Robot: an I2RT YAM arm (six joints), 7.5 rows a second.
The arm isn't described. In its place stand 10 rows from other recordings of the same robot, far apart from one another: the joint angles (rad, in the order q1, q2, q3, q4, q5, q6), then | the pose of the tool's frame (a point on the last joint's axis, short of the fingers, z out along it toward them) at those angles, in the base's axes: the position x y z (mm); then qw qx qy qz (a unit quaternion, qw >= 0).
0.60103, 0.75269, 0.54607, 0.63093, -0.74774, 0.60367 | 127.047 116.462 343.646 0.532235 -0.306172 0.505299 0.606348
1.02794, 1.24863, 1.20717, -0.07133, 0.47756, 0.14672 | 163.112 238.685 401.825 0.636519 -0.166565 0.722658 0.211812
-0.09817, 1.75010, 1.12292, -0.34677, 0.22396, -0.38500 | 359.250 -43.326 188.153 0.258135 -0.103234 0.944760 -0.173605
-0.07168, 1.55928, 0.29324, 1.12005, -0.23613, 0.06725 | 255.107 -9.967 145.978 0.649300 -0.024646 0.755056 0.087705
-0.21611, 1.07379, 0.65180, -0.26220, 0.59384, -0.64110 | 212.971 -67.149 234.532 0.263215 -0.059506 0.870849 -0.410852
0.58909, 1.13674, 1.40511, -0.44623, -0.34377, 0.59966 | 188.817 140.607 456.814 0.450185 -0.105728 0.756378 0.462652
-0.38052, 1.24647, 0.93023, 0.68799, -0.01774, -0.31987 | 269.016 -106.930 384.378 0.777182 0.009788 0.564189 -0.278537
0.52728, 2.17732, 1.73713, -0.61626, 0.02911, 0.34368 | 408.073 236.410 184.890 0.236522 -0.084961 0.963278 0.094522
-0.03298, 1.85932, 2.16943, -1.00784, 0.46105, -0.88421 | 390.523 -28.731 430.464 0.277422 -0.276278 0.843427 -0.367885
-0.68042, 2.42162, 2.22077, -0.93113, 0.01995, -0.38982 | 401.490 -325.862 198.280 0.182252 0.143459 0.965379 -0.119360
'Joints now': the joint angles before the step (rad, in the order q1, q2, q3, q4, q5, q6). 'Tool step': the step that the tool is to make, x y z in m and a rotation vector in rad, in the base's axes. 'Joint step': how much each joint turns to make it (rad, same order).
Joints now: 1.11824, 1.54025, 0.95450, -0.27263, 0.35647, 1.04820
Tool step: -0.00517, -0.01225, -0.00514, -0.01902, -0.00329, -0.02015
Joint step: 0.00004, -0.03891, -0.05385, -0.00385, 0.02166, 0.00869
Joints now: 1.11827, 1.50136, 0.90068, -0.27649, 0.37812, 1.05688
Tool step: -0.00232, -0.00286, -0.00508, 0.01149, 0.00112, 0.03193
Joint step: -0.00001, -0.01123, -0.03609, 0.04254, -0.02524, -0.02193
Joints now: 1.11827, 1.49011, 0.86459, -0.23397, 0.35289, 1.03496
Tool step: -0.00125, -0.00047, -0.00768, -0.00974, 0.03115, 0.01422
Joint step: 0.00000, 0.01264, -0.01327, 0.00197, -0.02733, 0.00468
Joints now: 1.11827, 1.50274, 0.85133, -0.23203, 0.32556, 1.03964
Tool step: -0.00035, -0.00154, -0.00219, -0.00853, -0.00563, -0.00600
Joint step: -0.00001, -0.00075, -0.00915, 0.00350, 0.01060, -0.00097
